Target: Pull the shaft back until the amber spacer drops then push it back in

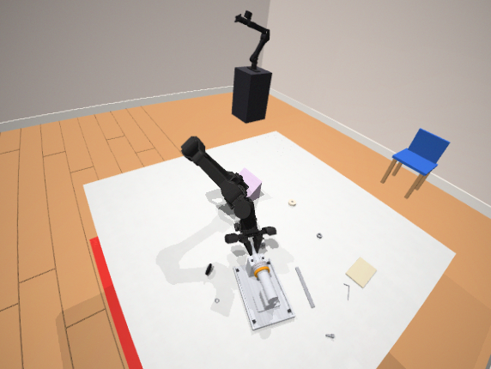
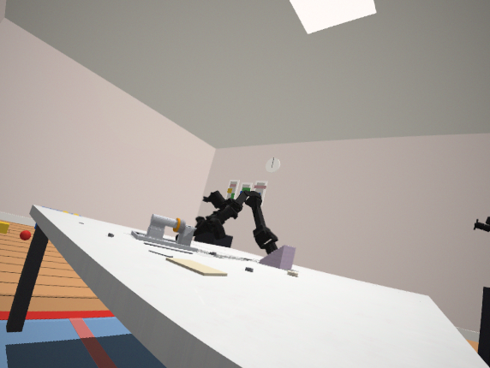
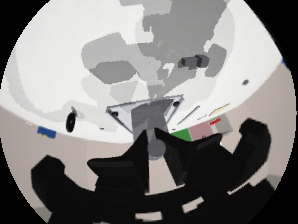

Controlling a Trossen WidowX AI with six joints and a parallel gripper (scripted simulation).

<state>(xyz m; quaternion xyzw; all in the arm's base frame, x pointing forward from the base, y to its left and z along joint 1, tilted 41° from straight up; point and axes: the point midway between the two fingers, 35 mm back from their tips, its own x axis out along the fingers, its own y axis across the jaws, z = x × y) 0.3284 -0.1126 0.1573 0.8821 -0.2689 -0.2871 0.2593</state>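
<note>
My gripper tip is 7 cm short of the amber spacer, 2 cm to the left of it and 2 cm below it. Also, from my gripper tip: grey bar (18 cm ahead, 11 cm to the left, 5 cm below); then black piece (15 cm to the right, 7 cm behind, 3 cm below); then steel shaft (4 cm ahead, 2 cm above, 1 cm to the right).
</note>
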